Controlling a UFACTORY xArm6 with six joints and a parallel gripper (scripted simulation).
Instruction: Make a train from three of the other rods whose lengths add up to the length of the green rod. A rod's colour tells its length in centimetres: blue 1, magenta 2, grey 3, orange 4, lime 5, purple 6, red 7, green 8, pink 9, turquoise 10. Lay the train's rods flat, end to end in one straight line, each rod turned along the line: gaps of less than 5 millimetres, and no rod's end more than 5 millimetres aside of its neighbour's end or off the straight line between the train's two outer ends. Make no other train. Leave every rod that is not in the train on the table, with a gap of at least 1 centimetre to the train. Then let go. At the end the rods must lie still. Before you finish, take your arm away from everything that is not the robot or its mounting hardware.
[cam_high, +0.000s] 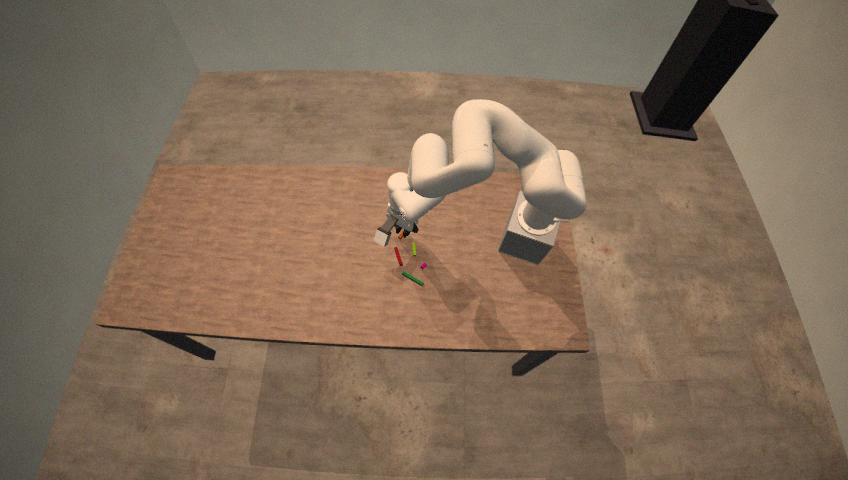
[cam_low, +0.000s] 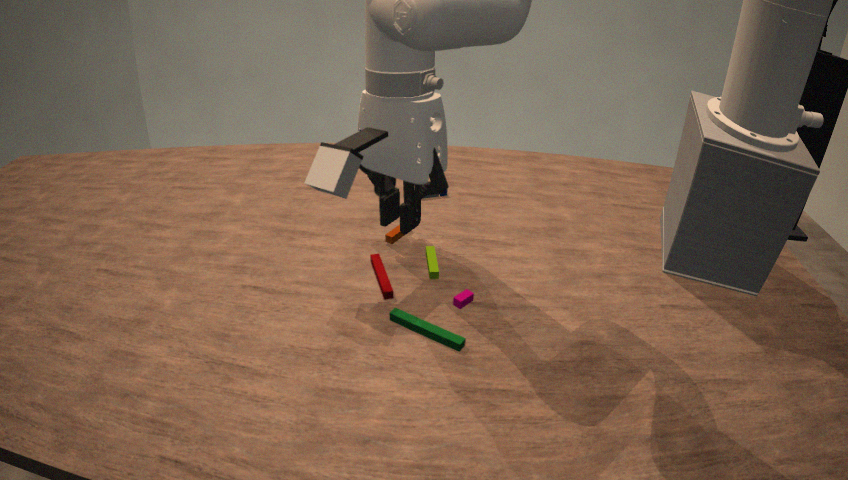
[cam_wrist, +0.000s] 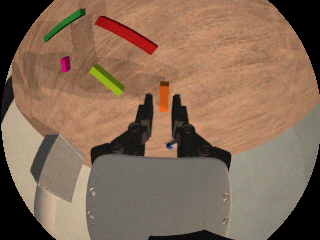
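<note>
Right now my hand is 3 cm above the orange rod. Also, from my hand: red rod (1 cm ahead, 9 cm to the left, 3 cm below); then grey rod (2 cm behind, 11 cm to the right, 3 cm below); then lime rod (4 cm behind, 6 cm to the left, 3 cm below).
</note>
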